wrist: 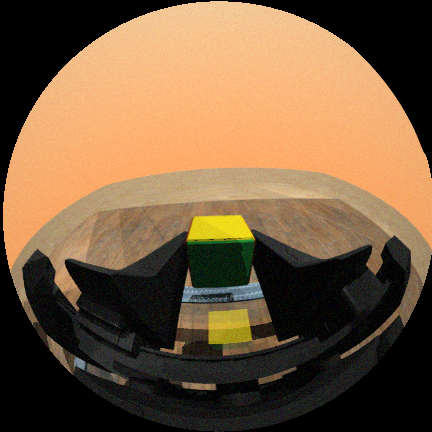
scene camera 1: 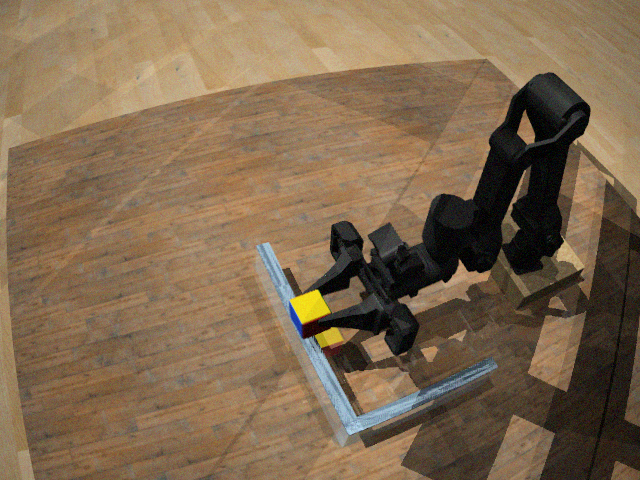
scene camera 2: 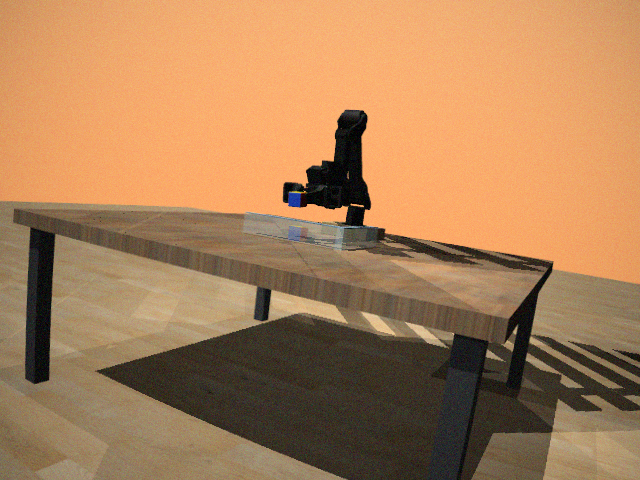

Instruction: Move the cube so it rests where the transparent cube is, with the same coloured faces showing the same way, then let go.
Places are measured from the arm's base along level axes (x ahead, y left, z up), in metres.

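Pixels of known places: gripper, fingertip midpoint: [wrist: 218, 236] [scene camera 1: 310, 309] [scene camera 2: 298, 195]; arm's base at its link origin: [scene camera 1: 522, 257] [scene camera 2: 354, 225].
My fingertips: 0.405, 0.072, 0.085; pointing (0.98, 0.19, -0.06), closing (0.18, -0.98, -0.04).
For each thing: its top centre in the pictures, then the offset to it from my fingertips, as dx, dy, dz. Level surfaces: height alone.
- solid cube at its top centre: [wrist: 217, 222] [scene camera 1: 312, 304] [scene camera 2: 299, 191] -0.001, +0.000, +0.011
- transparent cube at its top centre: [wrist: 228, 326] [scene camera 1: 324, 333] -0.031, -0.010, -0.087
- table at its surface level: dz -0.127
The solid cube [scene camera 1: 310, 310] [scene camera 2: 295, 199] [wrist: 220, 262] is held level above the table. Its yellow face is up, its blue face points away from the arm, its green face shows toward the wrist camera, and a dark red face shows beside the blue one. My gripper [scene camera 1: 316, 308] [scene camera 2: 299, 198] [wrist: 218, 236] is shut on it. The transparent cube [scene camera 1: 329, 339] [scene camera 2: 295, 233] [wrist: 229, 327] sits on the table, lower than the held cube and nearer the arm's base, inside the clear wall. It also has yellow up, with blue and red sides. Part of it is hidden behind the held cube in scene camera 1.
A clear, pale-blue-topped wall [scene camera 1: 328, 375] [scene camera 2: 268, 223] [wrist: 194, 293] runs beneath the held cube and past the transparent cube. A second wall [scene camera 1: 429, 393] [scene camera 2: 359, 237] meets it at a corner. The arm's base stands on a wooden block [scene camera 1: 542, 289] on the table [scene camera 1: 155, 232] [scene camera 2: 206, 248].
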